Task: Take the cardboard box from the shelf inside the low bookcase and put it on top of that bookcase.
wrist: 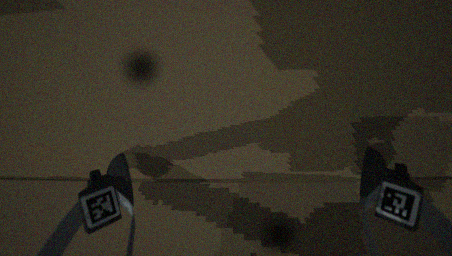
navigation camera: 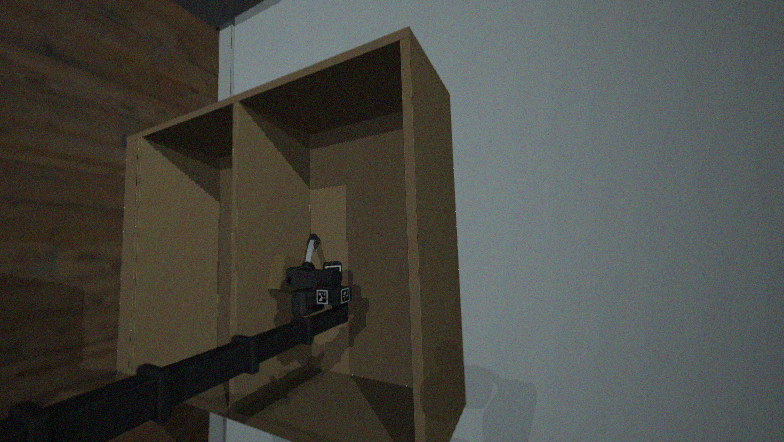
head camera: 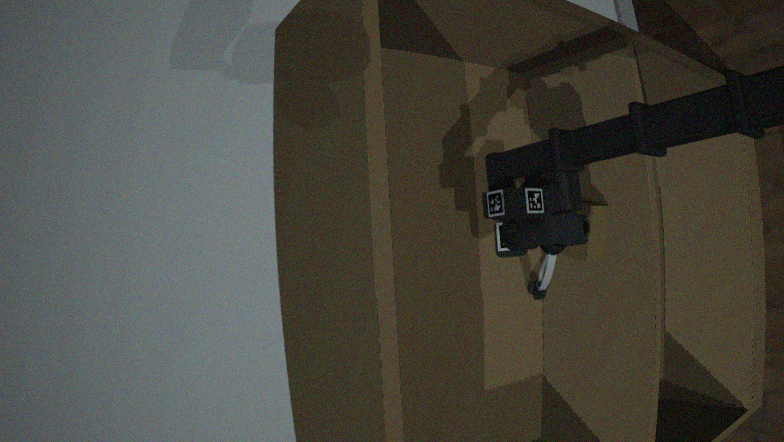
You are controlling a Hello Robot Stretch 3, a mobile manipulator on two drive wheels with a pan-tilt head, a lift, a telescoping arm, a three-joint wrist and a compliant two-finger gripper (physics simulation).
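Frame: origin at the robot's base, x ahead, y left, z up, level; centimetres.
Seen in the pictures: gripper, fingertip midpoint: (wrist: pixel 242 170) (navigation camera: pixel 315 267).
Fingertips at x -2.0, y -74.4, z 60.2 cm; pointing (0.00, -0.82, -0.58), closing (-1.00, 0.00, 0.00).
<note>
Pixels of each thing's top centre, then the offset from my fingertips to it. "*": a spot on its surface instead. Level surfaces: height alone.
- low bookcase, surface spot: (head camera: pixel 384 274) * dy +25.6, dx +3.4, dz +44.9 cm
- small brown cardboard box, top centre: (head camera: pixel 575 230) (navigation camera: pixel 290 274) dy +13.0, dx -0.3, dz +2.9 cm
- Dark wooden floor, surface height: dz -60.1 cm
The low bookcase (head camera: pixel 384 274) (navigation camera: pixel 409 219) appears turned sideways, its top panel on the left in the head view and on the right in the navigation view. The small brown cardboard box (head camera: pixel 597 236) (navigation camera: pixel 276 272) rests on the middle shelf, largely hidden by the gripper in both views; I cannot make it out in the wrist view. My gripper (head camera: pixel 535 230) (navigation camera: pixel 318 274) (wrist: pixel 242 170) is inside the upper compartment, over or beside the box, near the back panel. Its fingers are wide apart in the wrist view, with shelf and back panel visible between them. In the other views, one finger is mostly hidden.
The dark telescoping arm (head camera: pixel 686 115) (navigation camera: pixel 192 362) reaches into the compartment near one side panel. The middle shelf's front edge (navigation camera: pixel 234 219) separates the two compartments. A pale wall (head camera: pixel 137 219) (navigation camera: pixel 603 192) stands behind the bookcase. Dark wooden floor (navigation camera: pixel 65 164) lies below it.
</note>
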